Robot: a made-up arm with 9 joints. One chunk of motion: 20 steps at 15 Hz.
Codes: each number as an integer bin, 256 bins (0 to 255) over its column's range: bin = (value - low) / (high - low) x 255, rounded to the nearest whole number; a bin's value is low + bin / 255 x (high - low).
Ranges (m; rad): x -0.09..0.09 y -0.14..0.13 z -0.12..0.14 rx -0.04..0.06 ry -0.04..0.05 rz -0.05..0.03
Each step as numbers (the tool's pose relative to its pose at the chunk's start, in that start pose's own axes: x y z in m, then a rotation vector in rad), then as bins.
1 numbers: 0.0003 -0.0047 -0.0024 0.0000 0.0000 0.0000
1 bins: 128 128 115 102 113 159
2 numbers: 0.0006 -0.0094 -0.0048 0.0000 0.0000 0.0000
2 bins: 128 123 113 102 113 159
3 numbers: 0.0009 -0.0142 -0.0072 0.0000 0.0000 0.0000
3 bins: 129 119 111 102 113 159
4 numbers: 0.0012 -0.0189 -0.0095 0.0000 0.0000 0.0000
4 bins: 129 114 108 102 113 159
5 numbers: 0.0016 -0.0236 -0.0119 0.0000 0.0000 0.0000
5 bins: 130 110 106 102 113 159
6 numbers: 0.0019 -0.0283 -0.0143 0.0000 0.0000 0.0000
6 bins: 130 105 104 102 113 159
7 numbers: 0.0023 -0.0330 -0.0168 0.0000 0.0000 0.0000
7 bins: 131 101 101 102 113 159
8 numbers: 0.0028 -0.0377 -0.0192 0.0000 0.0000 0.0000
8 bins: 131 97 99 102 113 159
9 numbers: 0.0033 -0.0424 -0.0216 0.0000 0.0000 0.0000
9 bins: 132 92 97 102 113 159
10 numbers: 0.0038 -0.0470 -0.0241 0.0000 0.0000 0.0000
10 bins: 133 88 94 102 113 159
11 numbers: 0.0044 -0.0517 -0.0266 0.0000 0.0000 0.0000
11 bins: 134 83 92 102 113 159
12 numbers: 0.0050 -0.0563 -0.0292 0.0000 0.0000 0.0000
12 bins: 135 79 89 102 113 159
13 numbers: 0.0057 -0.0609 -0.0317 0.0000 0.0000 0.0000
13 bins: 136 75 87 102 113 159
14 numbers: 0.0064 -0.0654 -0.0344 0.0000 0.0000 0.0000
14 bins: 137 70 84 102 113 159
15 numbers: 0.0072 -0.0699 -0.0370 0.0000 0.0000 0.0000
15 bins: 138 66 81 102 113 159
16 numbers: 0.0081 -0.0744 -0.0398 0.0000 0.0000 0.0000
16 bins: 139 62 79 102 113 159
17 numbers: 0.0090 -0.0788 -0.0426 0.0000 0.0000 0.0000
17 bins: 140 58 76 102 113 159
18 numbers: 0.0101 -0.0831 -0.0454 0.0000 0.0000 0.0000
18 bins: 142 54 73 102 113 159
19 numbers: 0.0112 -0.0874 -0.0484 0.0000 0.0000 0.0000
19 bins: 143 50 70 102 113 159
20 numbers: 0.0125 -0.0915 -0.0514 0.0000 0.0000 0.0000
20 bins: 145 46 67 102 113 159
